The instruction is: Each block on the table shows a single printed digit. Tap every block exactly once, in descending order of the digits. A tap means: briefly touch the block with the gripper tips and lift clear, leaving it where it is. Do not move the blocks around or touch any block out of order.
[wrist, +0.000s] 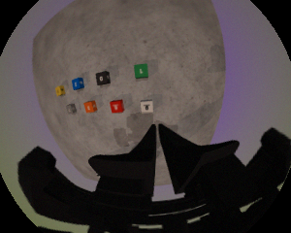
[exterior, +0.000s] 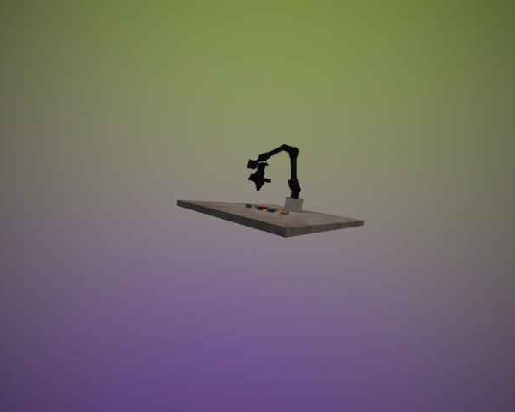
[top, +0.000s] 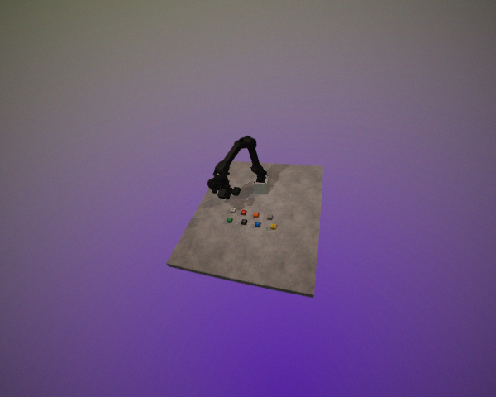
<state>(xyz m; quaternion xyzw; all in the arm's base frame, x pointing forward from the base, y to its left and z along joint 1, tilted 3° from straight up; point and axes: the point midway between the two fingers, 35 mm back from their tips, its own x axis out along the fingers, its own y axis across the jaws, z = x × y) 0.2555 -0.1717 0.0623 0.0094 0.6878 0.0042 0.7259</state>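
The grey block is 2 cm ahead of my gripper tip, 29 cm to the left of it and 12 cm below it. Also, from my gripper tip: white block 1 cm to the left, 12 cm below; red block 1 cm ahead, 10 cm to the left, 12 cm below; green block 9 cm ahead, 2 cm to the left, 12 cm below.
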